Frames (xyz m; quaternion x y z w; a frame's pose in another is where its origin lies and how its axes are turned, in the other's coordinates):
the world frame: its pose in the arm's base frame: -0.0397 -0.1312 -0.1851 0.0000 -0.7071 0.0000 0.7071
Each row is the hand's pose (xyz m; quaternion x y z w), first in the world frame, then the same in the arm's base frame.
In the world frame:
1: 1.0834 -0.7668 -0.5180 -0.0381 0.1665 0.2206 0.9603
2: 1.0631 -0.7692 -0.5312 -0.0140 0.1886 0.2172 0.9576
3: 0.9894 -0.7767 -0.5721 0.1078 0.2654 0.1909 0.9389
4: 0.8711 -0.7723 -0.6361 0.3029 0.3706 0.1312 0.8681
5: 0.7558 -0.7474 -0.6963 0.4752 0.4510 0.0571 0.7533
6: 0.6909 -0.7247 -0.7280 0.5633 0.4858 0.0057 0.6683
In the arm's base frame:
1: 0.4783 -0.8980 0.8983 -0.1829 -0.5613 0.1290 0.7968
2: 0.4915 -0.9004 0.8780 -0.1635 -0.5438 0.1437 0.8105
3: 0.5324 -0.9079 0.8043 -0.0588 -0.4762 0.2112 0.8516
4: 0.5964 -0.9035 0.6860 0.1214 -0.3518 0.3070 0.8759
5: 0.6566 -0.8786 0.5707 0.2957 -0.2138 0.3764 0.8516
6: 0.6883 -0.8559 0.5058 0.3943 -0.1290 0.4024 0.8161

